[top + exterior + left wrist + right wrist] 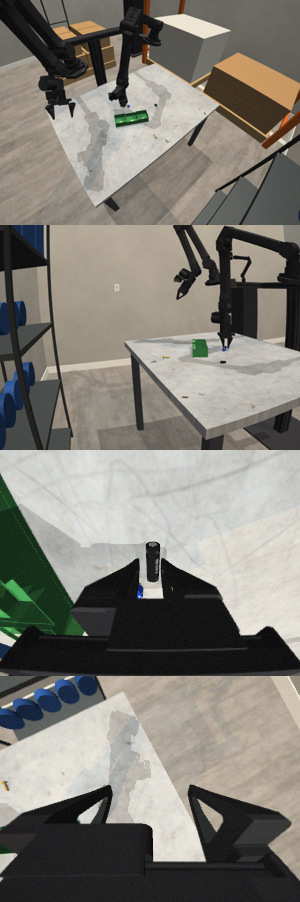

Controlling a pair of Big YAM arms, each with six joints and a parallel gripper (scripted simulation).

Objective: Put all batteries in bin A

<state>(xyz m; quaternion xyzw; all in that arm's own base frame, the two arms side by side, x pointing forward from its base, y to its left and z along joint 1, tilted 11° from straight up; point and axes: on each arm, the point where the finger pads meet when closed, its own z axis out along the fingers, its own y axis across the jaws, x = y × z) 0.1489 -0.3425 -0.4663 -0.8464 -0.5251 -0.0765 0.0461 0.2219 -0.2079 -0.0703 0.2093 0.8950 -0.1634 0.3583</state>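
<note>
Now: the black battery right at my left hand. Round my left hand: yellow screw (40 cm ahead, 2 cm to the right); then blue piece (4 cm ahead, 3 cm to the left); then green three-compartment bin (16 cm ahead, 5 cm to the right, 1 cm above).
</note>
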